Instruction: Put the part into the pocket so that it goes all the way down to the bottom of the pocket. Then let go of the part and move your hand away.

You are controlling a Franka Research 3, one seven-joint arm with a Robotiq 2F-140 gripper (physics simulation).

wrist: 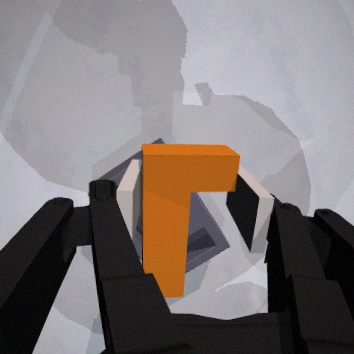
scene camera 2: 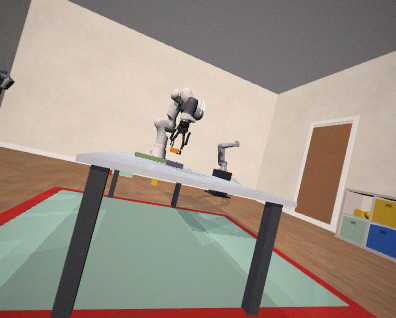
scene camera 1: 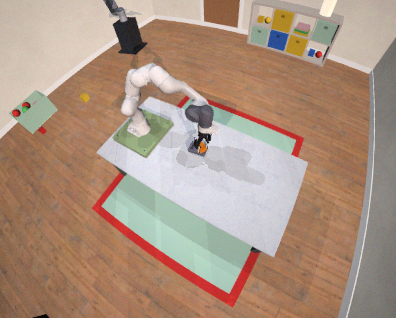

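The orange L-shaped part [scene camera 1: 202, 147] [scene camera 2: 174, 150] [wrist: 166, 200] is held between the fingers of my gripper [scene camera 1: 201, 144] [scene camera 2: 179, 149] [wrist: 185, 182], which is shut on it. The dark grey block with the pocket [scene camera 1: 193, 149] [scene camera 2: 174, 164] [wrist: 214, 240] lies on the table under the part. In the scene camera 2 view a gap shows between the part and the block. In the wrist view the block is turned at an angle to the part, and the part hides much of the block and its pocket.
The white table [scene camera 1: 240, 200] [scene camera 2: 225, 185] carries the green base plate [scene camera 1: 162, 125] [scene camera 2: 145, 156] of the arm, to the block's left in the scene camera 1 view. A shelf unit [scene camera 1: 249, 35] and a second robot on a black stand [scene camera 1: 128, 35] [scene camera 2: 221, 174] are away from the table.
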